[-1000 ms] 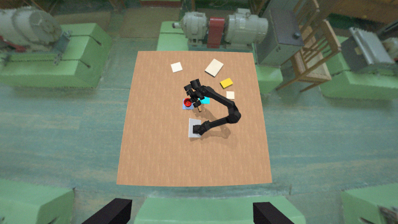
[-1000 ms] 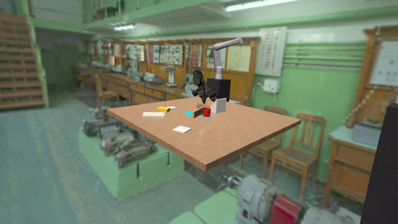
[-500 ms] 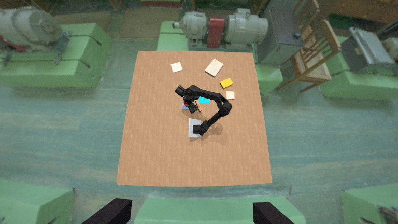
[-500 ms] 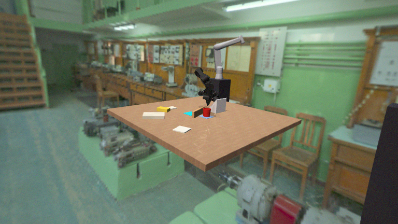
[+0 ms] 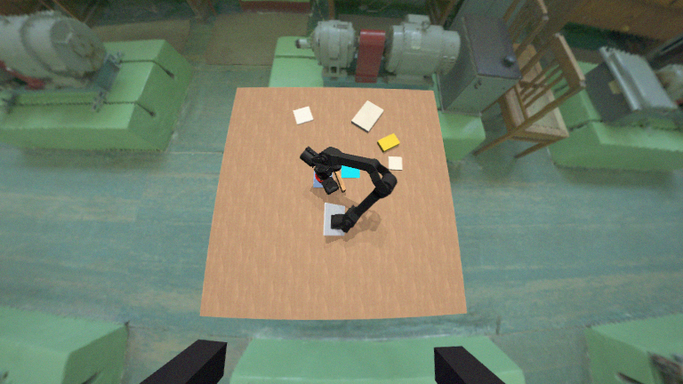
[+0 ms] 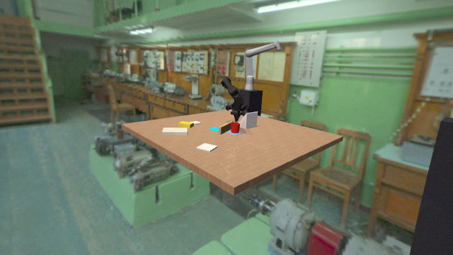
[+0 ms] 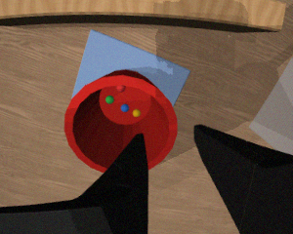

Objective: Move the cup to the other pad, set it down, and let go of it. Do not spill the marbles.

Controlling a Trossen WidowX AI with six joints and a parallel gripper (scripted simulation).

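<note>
Now: gripper tip 5 cm above the red cup, 3 cm short of it and 1 cm to the right of it. From my gripper tip the other things lie so: blue pad (9 cm below, 3 cm ahead, 1 cm to the left); wooden bar (7 cm below, 6 cm to the right, 6 cm ahead); cyan pad (13 cm to the right, 9 cm below, 9 cm ahead).
</note>
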